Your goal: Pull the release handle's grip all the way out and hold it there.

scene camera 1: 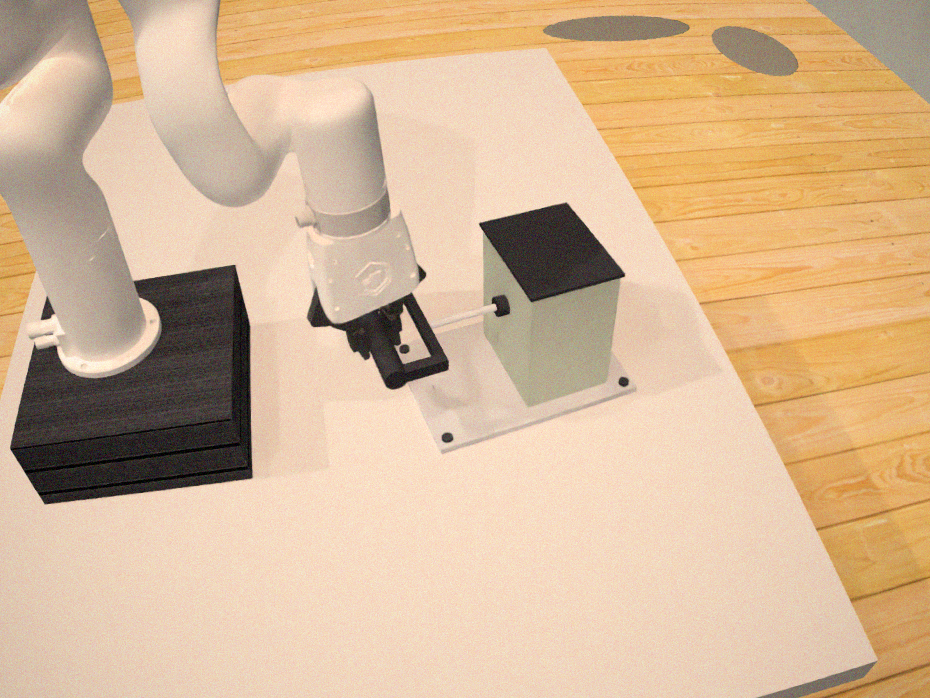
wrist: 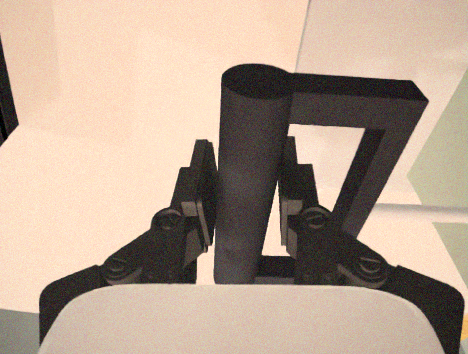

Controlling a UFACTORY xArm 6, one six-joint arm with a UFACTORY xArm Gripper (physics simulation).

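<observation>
The release handle's black round grip (scene camera 1: 387, 360) (wrist: 252, 150) is joined to a black rectangular frame (scene camera 1: 425, 330) (wrist: 350, 100). A light rod (scene camera 1: 467, 313) (wrist: 425, 211) runs from the frame to a black collar (scene camera 1: 501, 305) on the side of a pale green box (scene camera 1: 567, 345) (wrist: 445, 145). A long stretch of rod shows between the frame and the collar. My gripper (scene camera 1: 375, 341) (wrist: 246, 161) is shut on the grip, one finger on each side of it, with one finger inside the frame's opening. In the scene view the fingers are partly hidden by the gripper body.
The green box has a black lid (scene camera 1: 552, 251) and stands on a light base plate (scene camera 1: 480, 420) with dark bolts at its corners. The arm's black pedestal (scene camera 1: 187, 353) stands to the left. The pale table (scene camera 1: 465, 563) ends at the right above a wooden floor (scene camera 1: 848, 420).
</observation>
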